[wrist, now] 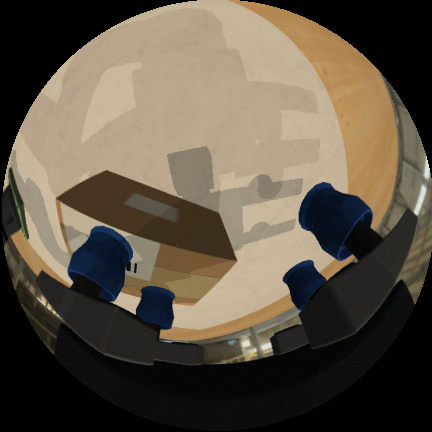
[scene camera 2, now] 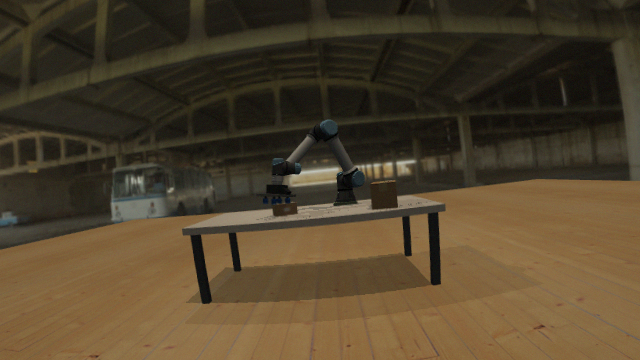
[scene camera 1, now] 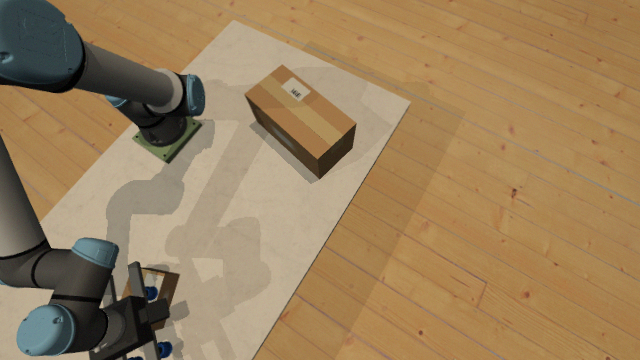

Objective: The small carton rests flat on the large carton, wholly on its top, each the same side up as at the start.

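The small carton lies flat on the table, label up, partly hidden by the gripper in scene camera 1. My gripper has its blue cups pointing down, low over the small carton and offset to its left in scene camera 2. In the wrist view the left pair of cups overlaps the carton and the right pair is beside it. No carton hangs from the cups; whether any cup touches is unclear. The large carton stands apart, label up, with no carton on its top.
The pale table carries both cartons. The arm's base on its green plate stands between the cartons, towards one long edge. The table's edge runs past the large carton. A bus shows in the background.
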